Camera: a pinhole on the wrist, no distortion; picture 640 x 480 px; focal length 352.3 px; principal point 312.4 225.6 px. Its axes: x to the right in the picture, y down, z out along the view. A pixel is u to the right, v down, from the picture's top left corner.
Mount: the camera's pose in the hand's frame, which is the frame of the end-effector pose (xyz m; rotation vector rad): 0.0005 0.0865 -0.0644 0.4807 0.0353 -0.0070
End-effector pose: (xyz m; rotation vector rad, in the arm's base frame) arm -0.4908 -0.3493 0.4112 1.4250 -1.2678 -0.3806
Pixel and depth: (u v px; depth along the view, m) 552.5 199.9 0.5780
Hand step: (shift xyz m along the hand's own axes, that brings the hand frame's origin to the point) 0.4122 -0.2175 0.4142
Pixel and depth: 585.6 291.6 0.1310
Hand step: 0.1066 0.0478 0.0594
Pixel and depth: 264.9 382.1 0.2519
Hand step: -0.0236 0.0692 0.2117
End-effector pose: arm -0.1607 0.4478 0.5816 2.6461 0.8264 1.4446
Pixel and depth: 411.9 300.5 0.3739
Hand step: 0.1193 -0.0157 0.2999
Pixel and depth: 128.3 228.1 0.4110
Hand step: -0.2008 -0.1013 0.3088
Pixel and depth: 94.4 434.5 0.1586
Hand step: -0.0910 0.0964 0.1231
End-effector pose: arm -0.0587 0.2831 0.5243 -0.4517 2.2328 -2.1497
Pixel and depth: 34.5 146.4 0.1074
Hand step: -0.0811 0.0153 0.0226
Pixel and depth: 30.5 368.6 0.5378
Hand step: -0.4089 0.0307 0.5283
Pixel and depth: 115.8 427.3 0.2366
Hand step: -0.1218 0.0970 0.2126
